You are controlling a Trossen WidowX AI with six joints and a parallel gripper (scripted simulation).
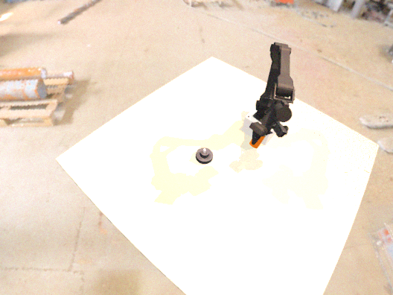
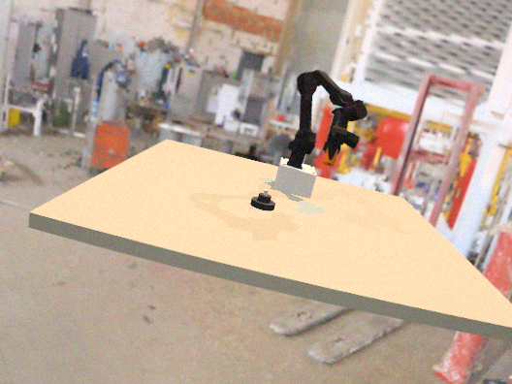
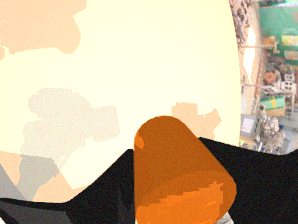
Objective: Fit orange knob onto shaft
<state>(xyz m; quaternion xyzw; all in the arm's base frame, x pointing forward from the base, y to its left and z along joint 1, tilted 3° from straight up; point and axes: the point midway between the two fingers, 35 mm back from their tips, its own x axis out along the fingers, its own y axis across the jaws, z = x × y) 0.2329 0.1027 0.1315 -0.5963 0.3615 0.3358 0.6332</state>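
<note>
My gripper tip is now 3 cm below the orange knob and 2 cm past it. Round my gripper tip: dark round pedestal 19 cm to the right, 16 cm below, 8 cm ahead.
</note>
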